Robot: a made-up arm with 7 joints. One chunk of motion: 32 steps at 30 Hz.
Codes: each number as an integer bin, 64 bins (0 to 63) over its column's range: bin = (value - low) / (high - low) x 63, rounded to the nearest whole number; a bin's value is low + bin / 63 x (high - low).
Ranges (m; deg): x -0.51..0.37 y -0.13..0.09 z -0.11..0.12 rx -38..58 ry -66..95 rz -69..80
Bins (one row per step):
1: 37 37 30 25 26 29
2: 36 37 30 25 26 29
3: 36 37 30 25 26 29
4: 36 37 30 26 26 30
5: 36 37 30 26 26 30
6: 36 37 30 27 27 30
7: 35 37 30 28 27 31
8: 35 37 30 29 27 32
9: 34 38 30 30 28 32
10: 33 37 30 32 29 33
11: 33 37 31 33 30 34
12: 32 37 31 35 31 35
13: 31 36 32 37 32 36
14: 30 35 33 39 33 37
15: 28 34 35 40 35 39
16: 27 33 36 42 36 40
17: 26 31 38 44 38 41
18: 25 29 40 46 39 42
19: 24 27 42 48 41 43
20: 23 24 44 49 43 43
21: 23 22 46 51 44 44
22: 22 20 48 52 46 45
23: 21 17 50 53 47 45
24: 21 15 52 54 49 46
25: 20 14 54 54 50 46
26: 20 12 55 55 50 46
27: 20 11 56 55 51 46
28: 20 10 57 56 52 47
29: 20 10 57 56 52 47
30: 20 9 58 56 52 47
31: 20 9 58 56 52 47
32: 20 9 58 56 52 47
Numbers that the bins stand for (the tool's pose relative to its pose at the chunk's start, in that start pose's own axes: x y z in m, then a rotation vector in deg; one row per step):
1: 0.0068 -0.0008 -0.0005 0.10 0.44 -0.41
2: -0.0071 -0.0008 -0.0005 0.10 0.44 -0.41
3: -0.0071 -0.0008 -0.0005 0.10 0.44 -0.41
4: -0.0071 -0.0008 -0.0005 1.62 0.44 1.95
5: -0.0071 -0.0008 -0.0005 1.62 0.44 1.95
6: -0.0071 -0.0008 -0.0005 3.14 3.00 1.95
7: -0.0211 -0.0008 -0.0005 4.67 3.00 4.32
8: -0.0211 -0.0008 -0.0005 6.19 3.00 6.68
9: -0.0351 0.0027 -0.0005 7.71 5.56 6.68
10: -0.0490 -0.0008 -0.0005 10.76 8.11 9.05
11: -0.0490 -0.0008 0.0032 12.29 10.67 11.41
12: -0.0630 -0.0008 0.0032 15.33 13.22 13.78
13: -0.0770 -0.0043 0.0068 18.38 15.78 16.14
14: -0.0910 -0.0078 0.0105 21.43 18.33 18.51
15: -0.1189 -0.0113 0.0178 22.95 23.44 23.24
16: -0.1329 -0.0148 0.0214 26.00 26.00 25.60
17: -0.1468 -0.0217 0.0287 29.05 31.11 27.97
18: -0.1608 -0.0287 0.0360 32.10 33.67 30.33
19: -0.1748 -0.0357 0.0433 35.14 38.78 32.70
20: -0.1887 -0.0462 0.0506 36.67 43.89 32.70
21: -0.1887 -0.0532 0.0579 39.71 46.44 35.06
22: -0.2027 -0.0602 0.0652 41.24 51.56 37.43
23: -0.2167 -0.0706 0.0725 42.76 54.11 37.43
24: -0.2167 -0.0776 0.0798 44.29 59.22 39.79
25: -0.2306 -0.0811 0.0871 44.29 61.78 39.79
26: -0.2306 -0.0881 0.0908 45.81 61.78 39.79
27: -0.2306 -0.0916 0.0944 45.81 64.33 39.79
28: -0.2306 -0.0951 0.0981 47.33 66.89 42.16
29: -0.2306 -0.0951 0.0981 47.33 66.89 42.16
30: -0.2306 -0.0986 0.1017 47.33 66.89 42.16
31: -0.2306 -0.0986 0.1017 47.33 66.89 42.16
32: -0.2306 -0.0986 0.1017 47.33 66.89 42.16

